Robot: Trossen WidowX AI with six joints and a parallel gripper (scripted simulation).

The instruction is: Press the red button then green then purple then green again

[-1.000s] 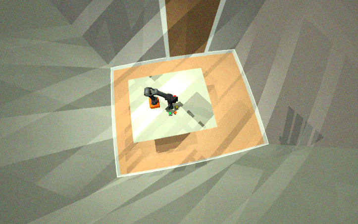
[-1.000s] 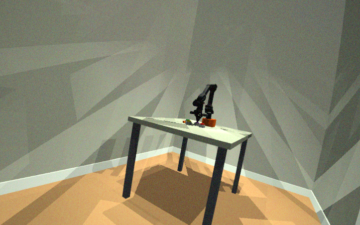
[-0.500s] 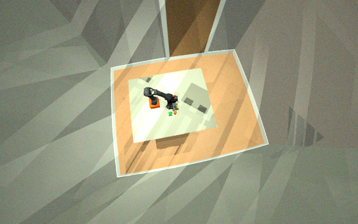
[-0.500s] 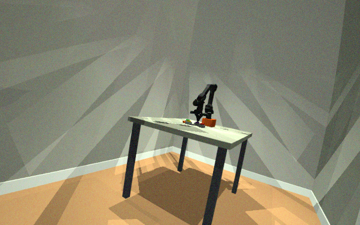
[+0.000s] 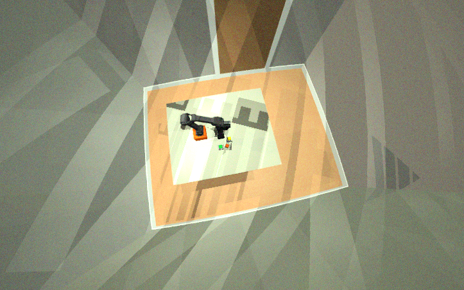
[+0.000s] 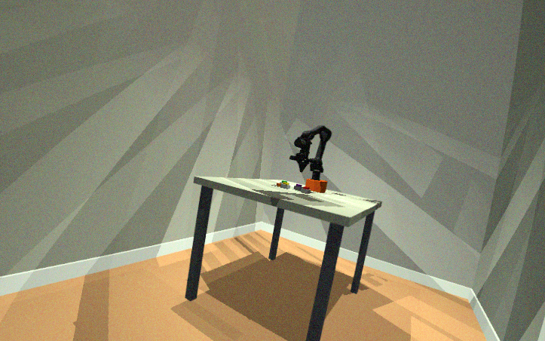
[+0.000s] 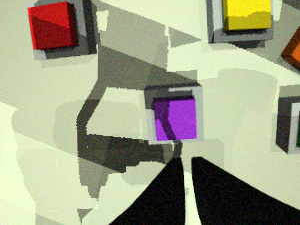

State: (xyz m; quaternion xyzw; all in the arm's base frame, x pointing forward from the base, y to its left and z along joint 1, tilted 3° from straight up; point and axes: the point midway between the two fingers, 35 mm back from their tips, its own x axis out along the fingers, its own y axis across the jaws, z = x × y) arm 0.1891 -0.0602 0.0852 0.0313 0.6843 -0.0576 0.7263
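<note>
Right now the green button is 4 cm behind my gripper tip, 12 cm to the right of it and 9 cm below it. Also, from my gripper tip: yellow button: 7 cm ahead, 7 cm to the right, 9 cm below; red button: 9 cm ahead, 8 cm to the left, 9 cm below; purple button: 9 cm below.
</note>
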